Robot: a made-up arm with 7 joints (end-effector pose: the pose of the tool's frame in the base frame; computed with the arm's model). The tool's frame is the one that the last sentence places.
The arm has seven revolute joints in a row. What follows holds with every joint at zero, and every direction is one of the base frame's. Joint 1 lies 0.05 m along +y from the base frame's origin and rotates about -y. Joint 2 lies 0.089 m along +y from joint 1 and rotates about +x. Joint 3 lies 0.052 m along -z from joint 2 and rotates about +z. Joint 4 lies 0.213 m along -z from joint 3 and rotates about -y. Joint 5 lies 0.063 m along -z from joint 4 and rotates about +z. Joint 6 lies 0.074 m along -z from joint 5 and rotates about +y. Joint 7 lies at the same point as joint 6 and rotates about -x. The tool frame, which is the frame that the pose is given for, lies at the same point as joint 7; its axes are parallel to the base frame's.
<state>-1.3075 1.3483 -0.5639 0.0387 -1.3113 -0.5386 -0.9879</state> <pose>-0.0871 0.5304 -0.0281 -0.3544 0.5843 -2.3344</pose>
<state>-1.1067 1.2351 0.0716 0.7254 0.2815 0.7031 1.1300</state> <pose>-0.0622 0.4881 -0.1325 -0.0257 0.8320 0.1134</pose>
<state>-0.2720 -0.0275 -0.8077 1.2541 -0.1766 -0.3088 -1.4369</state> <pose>0.0047 0.0365 -0.3179 0.5349 -1.4017 0.3318</pose>
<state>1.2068 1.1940 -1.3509 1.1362 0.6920 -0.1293 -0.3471</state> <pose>0.2260 0.3944 -0.0571 0.8471 -1.5463 -0.4156</pose>
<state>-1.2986 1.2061 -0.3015 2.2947 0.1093 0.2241 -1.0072</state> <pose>-0.0609 0.2909 -0.1188 0.4479 -0.9130 -0.7240</pose>
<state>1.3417 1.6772 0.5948 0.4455 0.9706 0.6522 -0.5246</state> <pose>-0.0611 0.5219 0.0645 0.2088 -1.6773 2.0758</pose>
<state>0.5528 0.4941 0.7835 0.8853 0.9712 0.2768 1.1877</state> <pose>0.2079 0.3717 -0.1939 -1.0055 -2.2511 0.2594</pose>
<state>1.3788 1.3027 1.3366 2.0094 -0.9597 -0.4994 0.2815</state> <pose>-0.0549 0.3704 0.0400 -2.6456 0.5613 -0.7206</pose>
